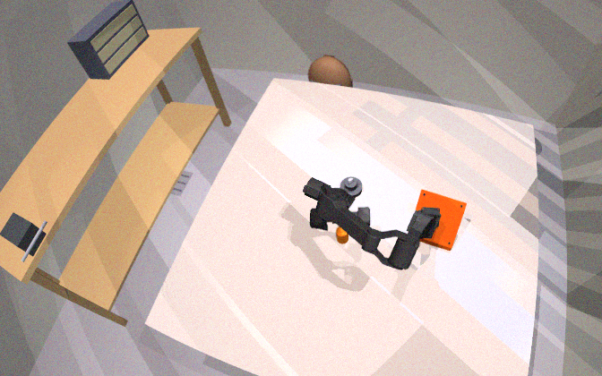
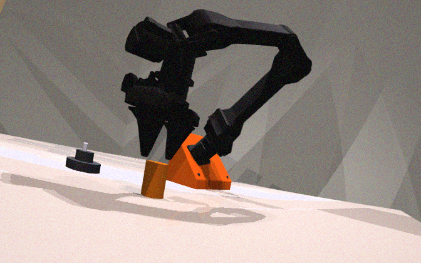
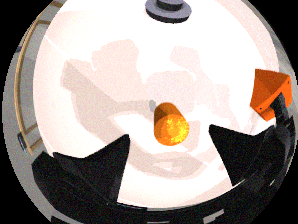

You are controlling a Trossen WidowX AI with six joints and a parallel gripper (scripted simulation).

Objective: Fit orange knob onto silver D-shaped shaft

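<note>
Right now the orange knob is 2 cm below my gripper tip. The rest, counted from my gripper tip: round pedestal: 1 cm ahead, 21 cm to the right, 4 cm below.
</note>
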